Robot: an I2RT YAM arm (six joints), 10 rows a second.
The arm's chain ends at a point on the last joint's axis. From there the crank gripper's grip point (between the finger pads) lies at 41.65 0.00 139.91 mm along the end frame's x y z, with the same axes.
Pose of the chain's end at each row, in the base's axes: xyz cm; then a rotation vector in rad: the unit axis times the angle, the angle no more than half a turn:
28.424, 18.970, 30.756, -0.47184, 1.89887, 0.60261
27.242, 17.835, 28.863, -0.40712, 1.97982, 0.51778
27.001, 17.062, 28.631, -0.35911, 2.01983, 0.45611
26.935, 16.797, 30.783, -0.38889, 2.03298, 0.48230
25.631, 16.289, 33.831, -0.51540, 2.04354, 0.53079
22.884, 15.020, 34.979, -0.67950, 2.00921, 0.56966
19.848, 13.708, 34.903, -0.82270, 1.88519, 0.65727
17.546, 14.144, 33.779, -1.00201, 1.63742, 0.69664
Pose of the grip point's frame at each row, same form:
36.983, 27.197, 22.262, -0.47184, 1.89887, 0.60261
35.962, 24.877, 19.511, -0.40712, 1.97982, 0.51778
35.891, 23.269, 18.856, -0.35911, 2.01983, 0.45611
35.446, 23.300, 20.865, -0.38889, 2.03298, 0.48230
33.207, 23.439, 23.605, -0.51540, 2.04354, 0.53079
29.675, 22.800, 24.662, -0.67950, 2.00921, 0.56966
26.112, 22.824, 25.376, -0.82270, 1.88519, 0.65727
23.702, 24.708, 25.804, -1.00201, 1.63742, 0.69664

